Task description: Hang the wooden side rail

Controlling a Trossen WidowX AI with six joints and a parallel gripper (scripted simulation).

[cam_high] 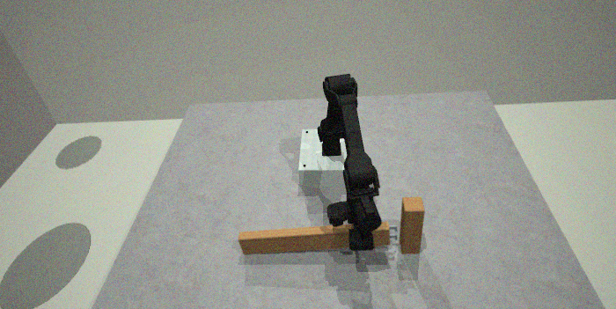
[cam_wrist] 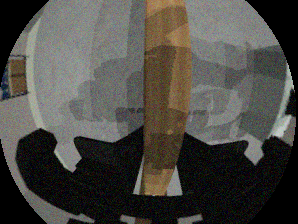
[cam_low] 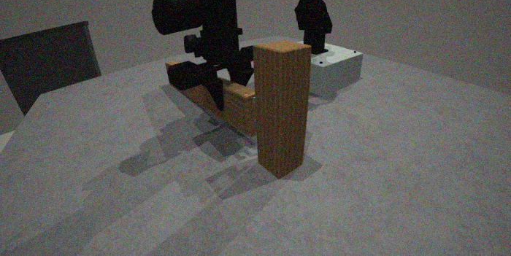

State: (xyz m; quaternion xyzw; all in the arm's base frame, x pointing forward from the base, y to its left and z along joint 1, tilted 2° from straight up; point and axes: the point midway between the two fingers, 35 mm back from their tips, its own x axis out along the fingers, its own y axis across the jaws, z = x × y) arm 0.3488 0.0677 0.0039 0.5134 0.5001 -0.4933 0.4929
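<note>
The headboard post is 14 cm to the left of my gripper tip and 4 cm above it.
</note>
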